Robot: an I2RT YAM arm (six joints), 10 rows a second.
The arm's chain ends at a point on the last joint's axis. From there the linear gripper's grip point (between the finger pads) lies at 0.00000 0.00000 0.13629 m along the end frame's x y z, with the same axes.
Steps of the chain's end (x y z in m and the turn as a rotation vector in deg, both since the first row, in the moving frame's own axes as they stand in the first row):
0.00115 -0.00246 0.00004 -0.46 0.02 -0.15
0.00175 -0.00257 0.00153 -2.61 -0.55 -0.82
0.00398 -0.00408 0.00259 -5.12 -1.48 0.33
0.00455 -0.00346 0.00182 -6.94 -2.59 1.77
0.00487 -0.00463 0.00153 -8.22 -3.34 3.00
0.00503 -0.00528 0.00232 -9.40 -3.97 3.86
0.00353 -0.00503 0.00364 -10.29 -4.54 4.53
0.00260 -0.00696 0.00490 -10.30 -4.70 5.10
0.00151 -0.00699 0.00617 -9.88 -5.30 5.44
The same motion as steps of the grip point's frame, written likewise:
0.00120 -0.00137 0.00004 -0.46 0.02 -0.15
0.00049 0.00365 0.00138 -2.61 -0.55 -0.82
0.00043 0.00807 0.00200 -5.12 -1.48 0.33
-0.00185 0.01290 0.00068 -6.94 -2.59 1.77
-0.00355 0.01463 -0.00010 -8.22 -3.34 3.00
-0.00511 0.01663 0.00017 -9.40 -3.97 3.86
-0.00815 0.01884 0.00102 -10.29 -4.54 4.53
-0.00958 0.01685 0.00225 -10.30 -4.70 5.10
-0.01211 0.01573 0.00357 -9.88 -5.30 5.44

